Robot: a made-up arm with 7 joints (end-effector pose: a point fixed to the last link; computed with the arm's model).
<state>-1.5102 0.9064 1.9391 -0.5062 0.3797 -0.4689 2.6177</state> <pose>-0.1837 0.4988 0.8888 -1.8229 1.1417 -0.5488</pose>
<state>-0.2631 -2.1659 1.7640 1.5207 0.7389 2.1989 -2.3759</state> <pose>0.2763 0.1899 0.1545 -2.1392 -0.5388 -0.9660</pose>
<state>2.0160 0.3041 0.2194 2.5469 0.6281 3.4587 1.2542</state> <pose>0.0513 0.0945 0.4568 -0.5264 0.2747 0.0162</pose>
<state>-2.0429 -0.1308 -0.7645 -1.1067 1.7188 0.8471 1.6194</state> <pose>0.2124 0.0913 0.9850 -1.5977 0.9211 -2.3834</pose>
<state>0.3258 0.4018 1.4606 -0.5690 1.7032 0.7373 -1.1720</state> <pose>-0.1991 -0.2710 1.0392 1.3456 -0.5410 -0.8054</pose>
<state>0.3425 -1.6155 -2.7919 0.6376 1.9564 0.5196 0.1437</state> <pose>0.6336 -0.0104 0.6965 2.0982 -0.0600 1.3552</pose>
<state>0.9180 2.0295 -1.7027 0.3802 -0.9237 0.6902 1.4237</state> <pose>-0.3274 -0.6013 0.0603 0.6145 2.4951 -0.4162</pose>
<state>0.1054 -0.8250 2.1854 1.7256 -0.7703 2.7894 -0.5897</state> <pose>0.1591 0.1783 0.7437 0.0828 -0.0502 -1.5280</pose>
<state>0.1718 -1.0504 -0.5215 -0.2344 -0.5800 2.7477 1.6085</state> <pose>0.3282 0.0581 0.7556 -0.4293 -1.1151 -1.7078</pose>
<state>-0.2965 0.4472 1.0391 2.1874 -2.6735 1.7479 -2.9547</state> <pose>0.0280 0.2704 0.4050 -2.3972 -0.3737 -1.2823</pose>
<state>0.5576 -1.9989 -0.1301 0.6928 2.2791 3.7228 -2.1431</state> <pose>0.2206 0.2176 0.0127 1.2353 -0.0857 -0.3486</pose>
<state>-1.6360 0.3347 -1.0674 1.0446 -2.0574 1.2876 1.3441</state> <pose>-0.2566 -0.1150 0.9872 -0.0047 -0.9141 -0.2329</pose>
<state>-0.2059 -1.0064 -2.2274 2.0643 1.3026 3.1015 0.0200</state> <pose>-0.0203 -0.1771 0.5236 -0.5800 -0.0012 0.6564</pose>
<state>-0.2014 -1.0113 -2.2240 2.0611 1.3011 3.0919 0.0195</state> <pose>-0.0189 -0.1776 0.5249 -0.5709 -0.0074 0.6685</pose>
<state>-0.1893 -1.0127 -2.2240 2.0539 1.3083 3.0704 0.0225</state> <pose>-0.0170 -0.1783 0.5277 -0.5712 -0.0273 0.6965</pose>
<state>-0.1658 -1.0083 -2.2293 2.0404 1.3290 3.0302 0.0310</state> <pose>-0.0148 -0.1789 0.5327 -0.5855 -0.0692 0.7495</pose>
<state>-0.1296 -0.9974 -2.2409 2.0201 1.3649 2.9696 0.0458</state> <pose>-0.0124 -0.1795 0.5399 -0.6149 -0.1351 0.8315</pose>
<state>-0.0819 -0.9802 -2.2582 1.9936 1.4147 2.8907 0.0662</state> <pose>-0.0106 -0.1803 0.5489 -0.6561 -0.2234 0.9417</pose>
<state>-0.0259 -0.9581 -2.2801 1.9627 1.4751 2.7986 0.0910</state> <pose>-0.0100 -0.1817 0.5588 -0.7045 -0.3279 1.0751</pose>
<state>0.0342 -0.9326 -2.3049 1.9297 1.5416 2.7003 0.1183</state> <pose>-0.0108 -0.1841 0.5683 -0.7552 -0.4408 1.2227</pose>
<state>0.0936 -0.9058 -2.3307 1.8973 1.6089 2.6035 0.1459</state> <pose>-0.0126 -0.1880 0.5768 -0.8040 -0.5528 1.3726</pose>
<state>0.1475 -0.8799 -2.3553 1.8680 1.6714 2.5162 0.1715</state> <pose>-0.0148 -0.1931 0.5836 -0.8479 -0.6542 1.5117</pose>
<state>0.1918 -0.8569 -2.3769 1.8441 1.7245 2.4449 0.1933</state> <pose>-0.0170 -0.1984 0.5885 -0.8858 -0.7373 1.6281</pose>
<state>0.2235 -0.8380 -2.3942 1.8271 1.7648 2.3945 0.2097</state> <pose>-0.0189 -0.2030 0.5915 -0.9178 -0.7968 1.7119</pose>
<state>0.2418 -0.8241 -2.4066 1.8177 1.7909 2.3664 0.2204</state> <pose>-0.0207 -0.2058 0.5926 -0.9444 -0.8312 1.7598</pose>
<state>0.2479 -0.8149 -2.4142 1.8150 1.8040 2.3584 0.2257</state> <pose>-0.0224 -0.2066 0.5923 -0.9660 -0.8431 1.7745</pose>
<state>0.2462 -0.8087 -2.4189 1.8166 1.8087 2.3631 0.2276</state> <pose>-0.0241 -0.2062 0.5911 -0.9843 -0.8408 1.7679</pose>
